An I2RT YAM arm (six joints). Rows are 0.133 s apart.
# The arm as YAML. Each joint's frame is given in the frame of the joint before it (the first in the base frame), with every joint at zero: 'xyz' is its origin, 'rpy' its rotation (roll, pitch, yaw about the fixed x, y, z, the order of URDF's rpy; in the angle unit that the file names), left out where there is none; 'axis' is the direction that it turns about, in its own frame. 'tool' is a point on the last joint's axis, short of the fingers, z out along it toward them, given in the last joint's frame.
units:
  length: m
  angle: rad
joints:
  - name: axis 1
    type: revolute
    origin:
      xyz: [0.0, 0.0, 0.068]
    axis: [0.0, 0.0, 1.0]
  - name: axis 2
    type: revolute
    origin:
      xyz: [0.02, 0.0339, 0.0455]
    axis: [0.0, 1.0, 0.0]
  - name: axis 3
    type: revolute
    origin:
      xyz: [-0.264, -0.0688, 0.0]
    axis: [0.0, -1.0, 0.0]
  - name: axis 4
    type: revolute
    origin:
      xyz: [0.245, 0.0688, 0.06]
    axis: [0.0, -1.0, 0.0]
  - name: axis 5
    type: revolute
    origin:
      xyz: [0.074, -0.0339, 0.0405]
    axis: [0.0, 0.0, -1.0]
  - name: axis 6
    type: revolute
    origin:
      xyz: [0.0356, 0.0, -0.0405]
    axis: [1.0, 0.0, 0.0]
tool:
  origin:
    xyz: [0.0, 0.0, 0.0]
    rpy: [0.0, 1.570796, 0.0]
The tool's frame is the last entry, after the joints.
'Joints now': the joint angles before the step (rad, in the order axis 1, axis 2, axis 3, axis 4, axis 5, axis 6). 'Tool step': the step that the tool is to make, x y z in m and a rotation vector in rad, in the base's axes. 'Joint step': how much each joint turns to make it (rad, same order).
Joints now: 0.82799 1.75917 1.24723 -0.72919 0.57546 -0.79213
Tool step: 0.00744 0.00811 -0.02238 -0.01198 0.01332 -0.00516
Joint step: 0.00001 0.07250 0.00001 0.05113 0.00000 0.00650
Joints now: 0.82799 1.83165 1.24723 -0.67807 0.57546 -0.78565
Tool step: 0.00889 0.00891 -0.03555 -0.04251 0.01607 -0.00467
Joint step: 0.00000 0.11026 0.00002 0.06827 0.01754 -0.00038
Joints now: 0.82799 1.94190 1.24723 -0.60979 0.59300 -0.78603
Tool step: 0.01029 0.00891 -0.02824 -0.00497 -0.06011 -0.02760
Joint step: -0.00001 0.09193 0.00038 0.11903 0.05340 0.01639
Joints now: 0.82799 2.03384 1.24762 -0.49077 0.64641 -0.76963
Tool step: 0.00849 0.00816 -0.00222 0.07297 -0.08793 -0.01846
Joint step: -0.00039 0.01867 -0.00001 0.12283 0.02060 0.01487
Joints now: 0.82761 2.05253 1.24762 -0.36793 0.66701 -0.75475
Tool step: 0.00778 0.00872 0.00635 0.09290 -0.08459 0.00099
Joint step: 0.00037 -0.00076 0.00189 0.12323 -0.00077 -0.00040
